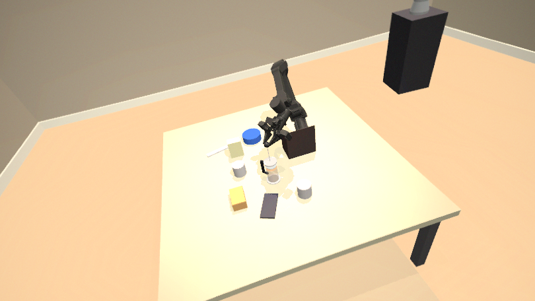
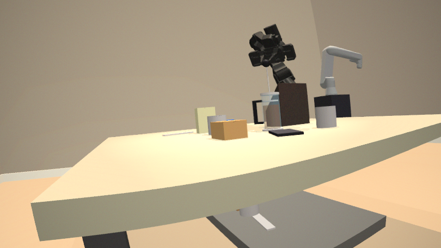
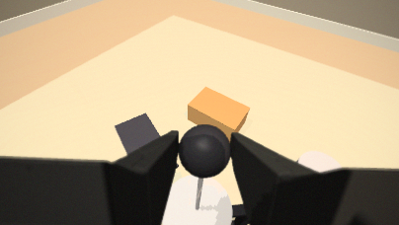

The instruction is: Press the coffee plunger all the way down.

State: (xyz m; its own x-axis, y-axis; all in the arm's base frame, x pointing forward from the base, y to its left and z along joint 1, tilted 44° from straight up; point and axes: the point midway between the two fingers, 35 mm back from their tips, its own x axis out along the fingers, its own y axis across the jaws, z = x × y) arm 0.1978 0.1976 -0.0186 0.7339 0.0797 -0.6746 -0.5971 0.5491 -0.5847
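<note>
My gripper tip is now 120 mm above the glass coffee press and 20 mm to the left of it. Also, from my gripper tip: dark flat slab 240 mm below, 170 mm to the left, 50 mm ahead; then pale green box 290 mm to the right, 190 mm below, 170 mm ahead; then orange box 220 mm below, 200 mm ahead, 90 mm to the left.
</note>
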